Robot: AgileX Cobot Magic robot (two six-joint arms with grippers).
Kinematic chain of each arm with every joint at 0, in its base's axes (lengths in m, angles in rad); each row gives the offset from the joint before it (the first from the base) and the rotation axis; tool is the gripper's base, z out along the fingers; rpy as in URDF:
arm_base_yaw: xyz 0 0 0.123 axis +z
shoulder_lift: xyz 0 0 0 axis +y
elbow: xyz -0.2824 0 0.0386 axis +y
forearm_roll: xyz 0.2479 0 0.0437 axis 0.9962 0 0.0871
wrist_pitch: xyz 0 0 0 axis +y
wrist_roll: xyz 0.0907 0 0.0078 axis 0.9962 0 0.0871
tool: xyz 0 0 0 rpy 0 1.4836 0
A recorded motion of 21 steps. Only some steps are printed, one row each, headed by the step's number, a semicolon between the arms.
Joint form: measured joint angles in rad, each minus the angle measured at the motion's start. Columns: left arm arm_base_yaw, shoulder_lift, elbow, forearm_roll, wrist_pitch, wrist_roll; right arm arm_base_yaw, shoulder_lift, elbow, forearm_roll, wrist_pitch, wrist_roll.
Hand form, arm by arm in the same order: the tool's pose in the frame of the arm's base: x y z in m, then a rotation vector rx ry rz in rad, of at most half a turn. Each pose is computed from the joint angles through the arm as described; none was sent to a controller.
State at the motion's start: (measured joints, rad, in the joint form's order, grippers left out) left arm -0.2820 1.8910 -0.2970 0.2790 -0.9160 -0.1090; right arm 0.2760 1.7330 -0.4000 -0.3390 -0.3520 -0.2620
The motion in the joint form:
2: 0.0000 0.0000 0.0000 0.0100 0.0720 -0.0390; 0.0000 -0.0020 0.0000 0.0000 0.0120 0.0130
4: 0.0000 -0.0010 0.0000 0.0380 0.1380 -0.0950; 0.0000 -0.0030 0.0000 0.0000 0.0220 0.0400
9: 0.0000 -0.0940 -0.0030 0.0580 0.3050 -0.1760; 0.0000 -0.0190 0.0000 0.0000 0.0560 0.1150
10: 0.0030 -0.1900 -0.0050 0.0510 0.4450 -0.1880; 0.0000 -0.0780 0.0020 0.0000 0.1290 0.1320
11: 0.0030 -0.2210 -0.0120 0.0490 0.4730 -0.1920; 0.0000 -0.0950 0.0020 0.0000 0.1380 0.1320
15: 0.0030 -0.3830 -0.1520 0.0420 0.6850 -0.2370; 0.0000 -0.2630 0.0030 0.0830 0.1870 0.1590
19: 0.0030 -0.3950 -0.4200 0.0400 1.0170 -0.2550; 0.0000 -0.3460 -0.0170 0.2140 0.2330 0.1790
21: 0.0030 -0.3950 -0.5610 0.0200 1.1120 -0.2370; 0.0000 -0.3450 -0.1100 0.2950 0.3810 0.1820
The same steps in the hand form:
2: 0.2178 -0.0833 0.0738 0.4840 2.2096 -0.3674; 0.2273 0.0748 0.0930 -1.0620 2.2461 0.0143
4: 0.2136 -0.0826 0.0694 0.4674 2.2856 -0.3850; 0.2267 0.0744 0.0927 -1.0347 2.2687 0.0231
9: 0.2097 -0.0787 0.0798 0.4207 2.3711 -0.3627; 0.2252 0.0729 0.0947 -0.9545 2.3231 0.0421
10: 0.2067 -0.0731 0.0927 0.4050 2.4106 -0.3048; 0.2217 0.0697 0.1044 -0.9375 2.3457 0.0188
11: 0.2081 -0.0727 0.0989 0.3978 2.4004 -0.2955; 0.2215 0.0694 0.1079 -0.9345 2.3382 0.0138
15: 0.2352 -0.0742 0.1504 0.3225 2.3105 -0.2405; 0.2186 0.0658 0.1439 -0.7627 2.2713 0.0125
19: 0.2782 -0.0767 0.1999 0.2585 2.3471 -0.1211; 0.2191 0.0634 0.1648 -0.5660 2.2664 0.0516
21: 0.2992 -0.0802 0.2337 0.2320 2.2981 -0.1030; 0.2315 0.0655 0.1782 -0.4746 2.3442 0.0701

